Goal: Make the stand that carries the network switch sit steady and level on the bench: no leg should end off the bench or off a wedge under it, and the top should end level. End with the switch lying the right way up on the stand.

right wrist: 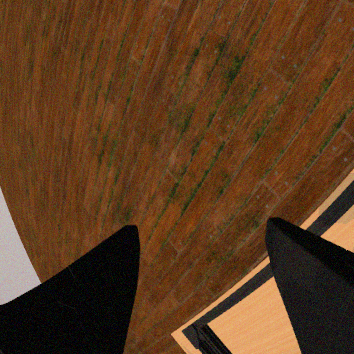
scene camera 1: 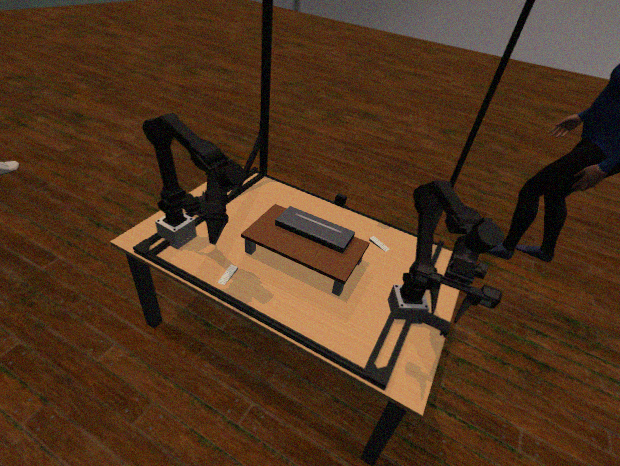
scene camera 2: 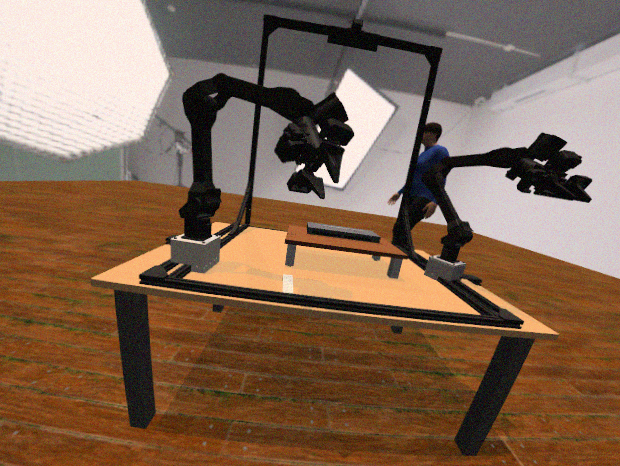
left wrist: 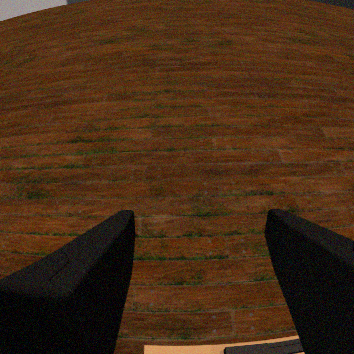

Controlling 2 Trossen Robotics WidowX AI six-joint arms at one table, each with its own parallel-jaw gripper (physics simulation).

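Places are measured from the left arm's base along level axes (x ahead, y left, z up), in millimetres.
Where they show: left gripper, between the fingertips: (scene camera 1: 443, 318) (scene camera 2: 582, 200) (left wrist: 201, 222); right gripper, between the fingertips: (right wrist: 202, 233) (scene camera 1: 212, 243) (scene camera 2: 329, 191); left arm's base, origin of its link: (scene camera 1: 411, 296) (scene camera 2: 447, 259); right arm's base, origin of its link: (scene camera 1: 175, 220) (scene camera 2: 197, 237).
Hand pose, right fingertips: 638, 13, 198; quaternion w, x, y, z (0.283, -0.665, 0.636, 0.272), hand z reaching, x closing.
Note:
Things, the pixels of their top centre, and the offset from my right fingertips, as dx, dy, dz. "spot": a spot on its surface instead.
- brown top, a spot on its surface: (scene camera 2: 340, 243) (scene camera 1: 291, 247) spot: -234, -199, -180
- dark grey network switch, centre of its top: (scene camera 1: 315, 225) (scene camera 2: 342, 228) -321, -300, -152
A stand with a brown top (scene camera 1: 295, 246) (scene camera 2: 340, 243) stands mid-table on short grey legs. Three legs show in scene camera 2; any slight tilt is too small to tell. The dark grey network switch (scene camera 1: 310, 228) (scene camera 2: 343, 231) lies flat on its rear part, a light strip upward. A pale wedge (scene camera 1: 228, 274) (scene camera 2: 287, 283) lies in front of the stand's left end. Another pale wedge (scene camera 1: 379, 243) lies beyond its right end. My right gripper (scene camera 2: 329, 189) (right wrist: 202, 233) is half open and empty, high above the table's left side. My left gripper (scene camera 2: 587, 191) (left wrist: 201, 222) is half open, empty, beyond the table's right edge.
A black rail (scene camera 1: 280, 325) (scene camera 2: 320, 300) runs along the table's front edge. Black uprights (scene camera 1: 266, 90) (scene camera 1: 491, 92) rise at the back. A small black device (scene camera 1: 340, 200) sits at the rear edge. A person in blue (scene camera 2: 432, 156) stands behind the table.

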